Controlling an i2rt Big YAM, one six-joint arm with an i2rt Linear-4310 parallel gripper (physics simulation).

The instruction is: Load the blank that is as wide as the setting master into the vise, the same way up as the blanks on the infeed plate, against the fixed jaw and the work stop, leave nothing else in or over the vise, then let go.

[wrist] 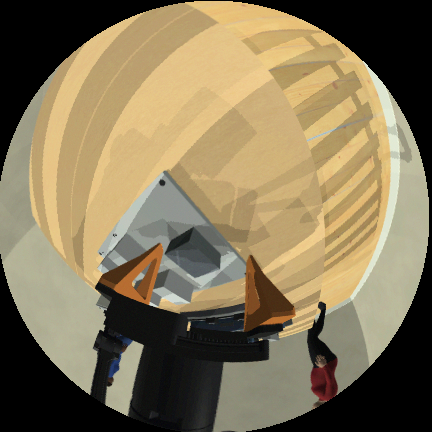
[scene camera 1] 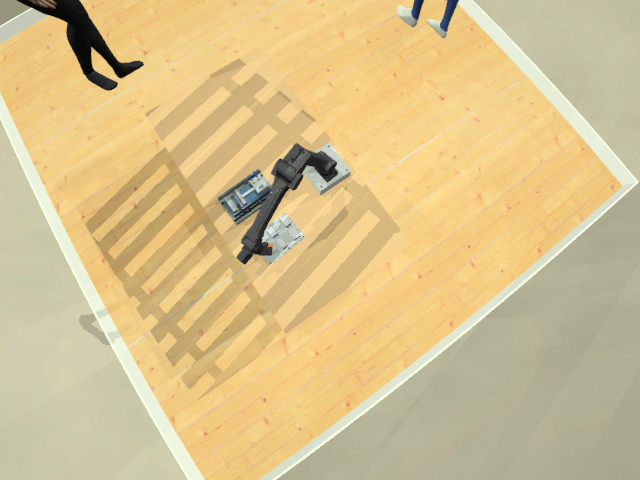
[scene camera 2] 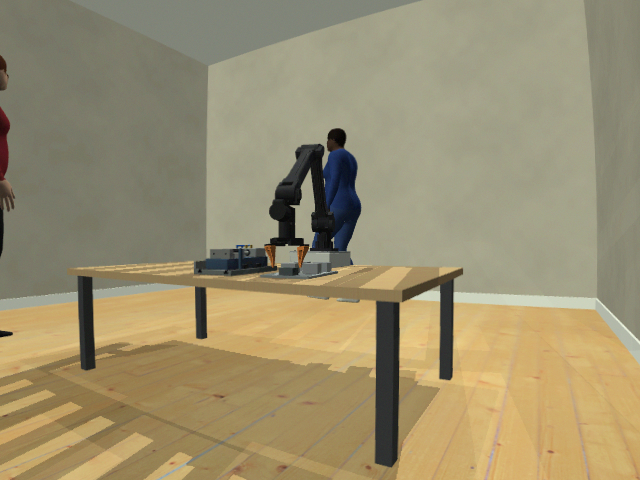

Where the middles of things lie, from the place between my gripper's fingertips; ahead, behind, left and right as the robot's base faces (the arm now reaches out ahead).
Now: hand 2 cm past the dark grey block (wrist: 189,250), 1 cm to the left of it and 1 cm above it. Round my hand: grey infeed plate (scene camera 1: 277,251): 11 cm behind, 3 cm below.
